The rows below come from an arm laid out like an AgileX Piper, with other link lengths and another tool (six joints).
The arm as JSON. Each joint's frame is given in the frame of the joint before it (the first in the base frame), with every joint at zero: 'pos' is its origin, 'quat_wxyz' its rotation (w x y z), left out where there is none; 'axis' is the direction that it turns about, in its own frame. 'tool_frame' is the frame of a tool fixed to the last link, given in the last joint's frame.
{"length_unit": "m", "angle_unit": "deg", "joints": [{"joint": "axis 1", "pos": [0.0, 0.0, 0.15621], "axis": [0.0, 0.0, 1.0]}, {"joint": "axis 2", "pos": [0.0, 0.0, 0.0], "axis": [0.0, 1.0, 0.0]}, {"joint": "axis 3", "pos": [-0.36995, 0.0, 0.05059], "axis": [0.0, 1.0, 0.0]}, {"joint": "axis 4", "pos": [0.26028, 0.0, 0.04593], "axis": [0.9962, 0.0, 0.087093]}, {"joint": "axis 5", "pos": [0.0, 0.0, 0.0], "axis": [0.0, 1.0, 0.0]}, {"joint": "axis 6", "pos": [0.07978, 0.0, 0.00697], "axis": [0.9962, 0.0, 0.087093]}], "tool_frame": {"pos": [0.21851, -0.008, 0.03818], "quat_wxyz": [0.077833, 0.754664, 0.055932, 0.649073]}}
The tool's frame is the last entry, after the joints.
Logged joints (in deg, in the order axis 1, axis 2, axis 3, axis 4, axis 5, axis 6), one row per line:
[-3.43 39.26 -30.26 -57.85 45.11 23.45]
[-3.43 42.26 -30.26 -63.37 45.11 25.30]
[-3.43 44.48 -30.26 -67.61 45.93 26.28]
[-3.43 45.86 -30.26 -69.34 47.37 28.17]
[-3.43 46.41 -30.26 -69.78 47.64 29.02]
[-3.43 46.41 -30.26 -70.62 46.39 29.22]
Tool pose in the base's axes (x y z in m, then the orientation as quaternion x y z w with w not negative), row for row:
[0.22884 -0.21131 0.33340 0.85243 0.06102 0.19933 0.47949]
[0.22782 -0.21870 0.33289 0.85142 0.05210 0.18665 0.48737]
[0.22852 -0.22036 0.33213 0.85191 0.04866 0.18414 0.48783]
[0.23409 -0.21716 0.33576 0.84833 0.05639 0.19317 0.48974]
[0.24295 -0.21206 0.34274 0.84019 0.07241 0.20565 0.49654]
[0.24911 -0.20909 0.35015 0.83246 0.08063 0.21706 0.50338]
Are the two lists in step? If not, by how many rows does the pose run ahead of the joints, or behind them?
The pose runs 2 rows ahead of the joints: the pose in row i belongs to the joints in row i + 2.
